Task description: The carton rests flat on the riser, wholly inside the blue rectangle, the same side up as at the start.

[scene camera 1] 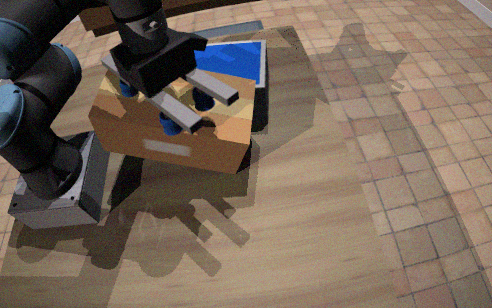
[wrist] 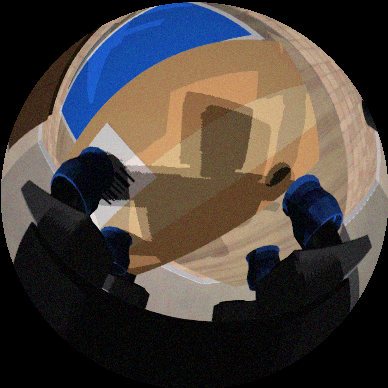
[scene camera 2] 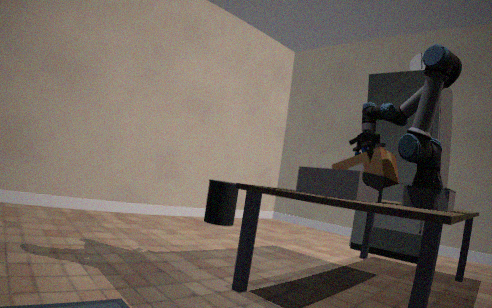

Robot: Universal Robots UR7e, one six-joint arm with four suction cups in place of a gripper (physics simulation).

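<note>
A brown carton [scene camera 1: 131, 126], [wrist: 199, 142], [scene camera 2: 379, 161] is still resting on a grey riser. My suction head [wrist: 308, 205] is stuck to the carton.
</note>
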